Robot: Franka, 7 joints.
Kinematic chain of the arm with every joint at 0, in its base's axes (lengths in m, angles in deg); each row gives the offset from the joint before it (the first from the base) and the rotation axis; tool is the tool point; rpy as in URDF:
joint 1: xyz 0 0 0.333 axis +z
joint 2: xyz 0 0 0 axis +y
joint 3: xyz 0 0 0.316 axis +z
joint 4: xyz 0.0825 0 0 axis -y
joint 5: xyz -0.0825 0 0.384 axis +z
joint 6: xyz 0 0 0 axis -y
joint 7: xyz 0.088 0 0 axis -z
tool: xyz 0 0 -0.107 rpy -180 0 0
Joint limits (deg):
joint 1: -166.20..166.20
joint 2: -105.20..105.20
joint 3: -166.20..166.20
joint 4: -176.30..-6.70
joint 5: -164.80..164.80
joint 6: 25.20..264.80
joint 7: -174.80..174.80
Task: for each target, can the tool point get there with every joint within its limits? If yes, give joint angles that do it. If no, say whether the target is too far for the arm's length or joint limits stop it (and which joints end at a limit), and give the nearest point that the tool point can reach.
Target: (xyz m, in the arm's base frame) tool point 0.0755 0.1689 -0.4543
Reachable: no: joint limits stop it (at a limit: joint 2) | nearest point 0.0819 0.1833 -0.3543 | short by 0.101 m
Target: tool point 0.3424 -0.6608 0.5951
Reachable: yes | joints -62.81 27.72 4.68 -69.31 -93.88 123.23 64.28
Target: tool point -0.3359 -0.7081 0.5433
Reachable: yes | joints -77.96 58.74 -70.82 -60.47 100.02 149.51 -24.86
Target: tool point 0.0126 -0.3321 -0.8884
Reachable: no: too far | nearest point 0.0117 -0.3077 -0.3602 | short by 0.529 m
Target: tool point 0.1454 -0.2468 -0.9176
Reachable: no: too far | nearest point 0.1446 -0.2454 -0.3608 | short by 0.557 m
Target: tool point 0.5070 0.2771 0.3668
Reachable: yes | joints -47.71 72.25 97.39 -122.37 -105.20 103.02 -112.38
